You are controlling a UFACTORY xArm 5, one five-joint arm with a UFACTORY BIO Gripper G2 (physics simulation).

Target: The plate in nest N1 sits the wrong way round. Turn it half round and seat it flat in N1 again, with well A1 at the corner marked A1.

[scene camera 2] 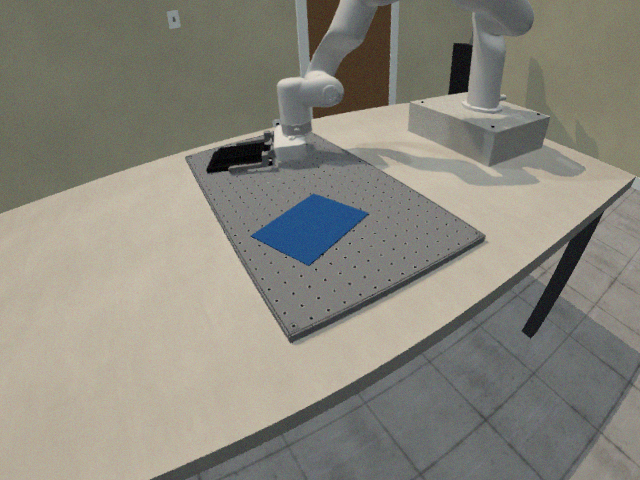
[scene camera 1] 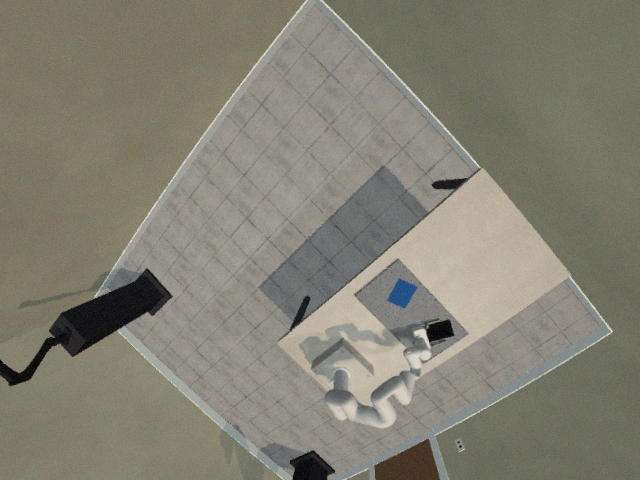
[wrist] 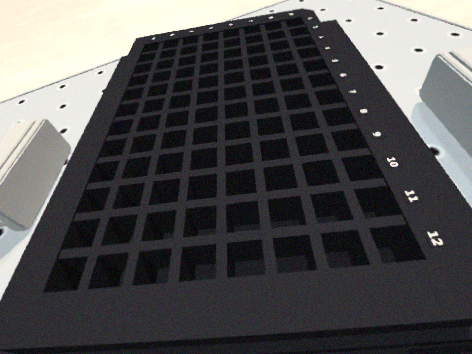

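The black plate (scene camera 1: 442, 329) (scene camera 2: 238, 153) (wrist: 235, 305) lies at the far end of the pegboard. In the wrist view its square wells show, with number 12 at the near right, lower numbers running away and small letters along the far edge. Nest N1 is hard to tell from the plate, black on black; its A1 mark cannot be made out. My gripper (scene camera 1: 438, 330) (scene camera 2: 232, 157) (wrist: 242, 137) is open, its fingers low on either side of the plate's long sides, with a visible gap at each side in the wrist view.
The grey pegboard (scene camera 1: 376, 290) (scene camera 2: 413, 242) lies on the cream table (scene camera 1: 496, 242) (scene camera 2: 129, 310). A flat blue rectangle (scene camera 1: 402, 292) (scene camera 2: 310, 228) lies on the pegboard, nearer scene camera 2 than the plate. The arm's base block (scene camera 1: 341, 356) (scene camera 2: 449, 135) stands beside the pegboard.
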